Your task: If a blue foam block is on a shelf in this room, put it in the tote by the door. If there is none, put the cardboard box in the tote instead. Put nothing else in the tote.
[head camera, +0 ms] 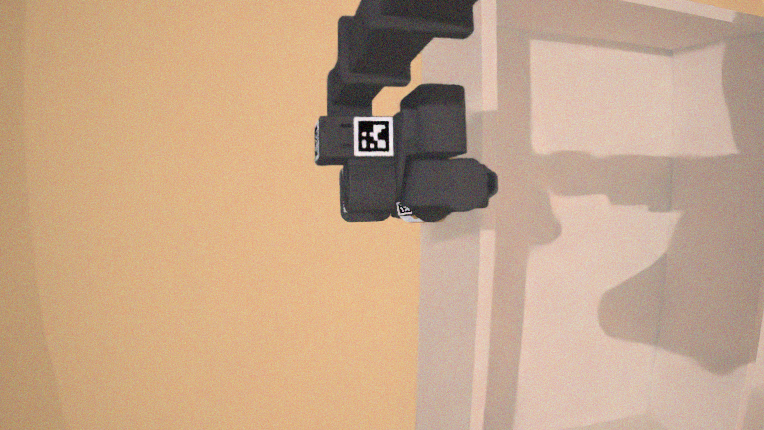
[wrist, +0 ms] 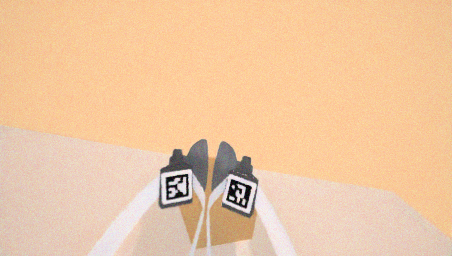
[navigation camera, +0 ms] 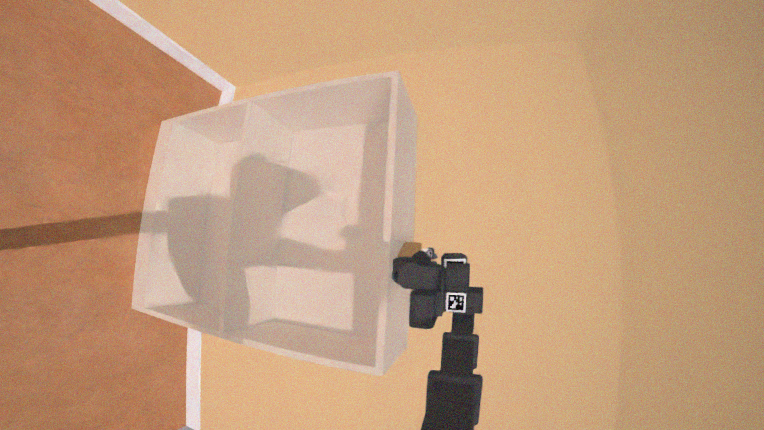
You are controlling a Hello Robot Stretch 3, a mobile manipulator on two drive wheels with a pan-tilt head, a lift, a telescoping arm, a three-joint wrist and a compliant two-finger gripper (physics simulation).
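Frame: origin at the robot's base, x left, y back, z up, level; metres.
Where they show: gripper, fingertip midpoint: (navigation camera: 430, 259).
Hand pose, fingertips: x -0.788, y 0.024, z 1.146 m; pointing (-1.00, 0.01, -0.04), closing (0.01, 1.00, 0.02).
After its pixels a point has its place.
The cardboard box (wrist: 224, 221) (navigation camera: 410, 248) {x -0.823, y 0.002, z 1.086 m} is small and tan. It rests on the pale surface of the shelf unit (wrist: 63, 190) (navigation camera: 402, 185) {x -0.826, y -0.171, z 1.060 m} (head camera: 448, 321) {x -0.841, y -0.156, z 1.060 m}. In the wrist view my gripper (wrist: 212, 157) {x -0.788, y 0.024, z 1.146 m} has its two pads almost touching, far narrower than the box. The box shows behind and below the fingers, not between the pads. In the navigation view the gripper (navigation camera: 426, 252) {x -0.788, y 0.024, z 1.146 m} sits at the unit's side edge, right beside the box. In the head view the wrist hides most of the fingers (head camera: 408, 212) {x -0.788, y 0.024, z 1.146 m}. I see no blue foam block and no tote.
The shelf unit's compartments hold only shadows of my arm. An orange wall (wrist: 224, 63) fills the background. A brown door (navigation camera: 123, 115) with a white frame (navigation camera: 193, 370) {x -0.914, y 0.651, z 0.054 m} stands to the left in the navigation view.
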